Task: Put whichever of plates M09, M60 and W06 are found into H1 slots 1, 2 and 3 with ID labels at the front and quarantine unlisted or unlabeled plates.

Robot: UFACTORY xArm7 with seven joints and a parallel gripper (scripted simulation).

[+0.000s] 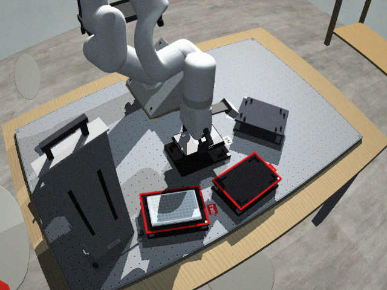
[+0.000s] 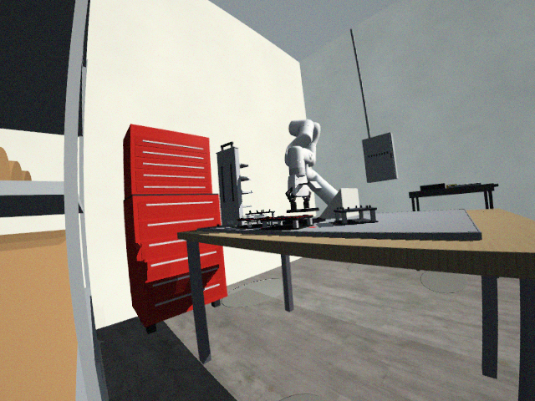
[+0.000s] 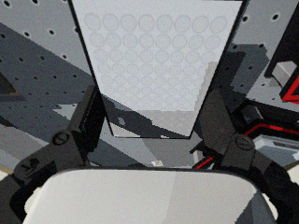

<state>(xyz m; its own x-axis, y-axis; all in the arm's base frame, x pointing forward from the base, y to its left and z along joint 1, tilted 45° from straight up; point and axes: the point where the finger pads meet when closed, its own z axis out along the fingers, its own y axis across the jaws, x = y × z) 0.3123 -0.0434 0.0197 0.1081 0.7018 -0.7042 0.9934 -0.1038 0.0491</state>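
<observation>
Now: hand 60 mm above the black nest N6 and 10 mm to the right of it. The rest, counted from my hand: deck label: 190 mm to the left, 70 mm below, 70 mm behind; then white well plate: 160 mm to the right, 150 mm ahead, 20 mm below; then dark-framed plate: 10 mm to the left, 10 mm below.
</observation>
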